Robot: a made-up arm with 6 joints. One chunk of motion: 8 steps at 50 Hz.
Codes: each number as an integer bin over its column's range. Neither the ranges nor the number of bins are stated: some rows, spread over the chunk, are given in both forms.
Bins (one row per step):
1: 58 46 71 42 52 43
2: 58 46 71 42 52 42
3: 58 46 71 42 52 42
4: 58 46 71 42 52 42
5: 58 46 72 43 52 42
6: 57 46 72 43 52 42
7: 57 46 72 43 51 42
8: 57 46 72 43 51 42
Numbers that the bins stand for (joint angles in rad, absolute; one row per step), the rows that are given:
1: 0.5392 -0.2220 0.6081 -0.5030 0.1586 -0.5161
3: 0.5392 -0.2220 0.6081 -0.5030 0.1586 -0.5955
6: 0.4758 -0.2220 0.6364 -0.4360 0.1586 -0.5955
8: 0.4758 -0.2220 0.6364 -0.4360 0.0952 -0.5955
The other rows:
2: 0.5392 -0.2220 0.6081 -0.5030 0.1586 -0.5955
4: 0.5392 -0.2220 0.6081 -0.5030 0.1586 -0.5955
5: 0.5392 -0.2220 0.6364 -0.4360 0.1586 -0.5955
7: 0.4758 -0.2220 0.6364 -0.4360 0.0952 -0.5955

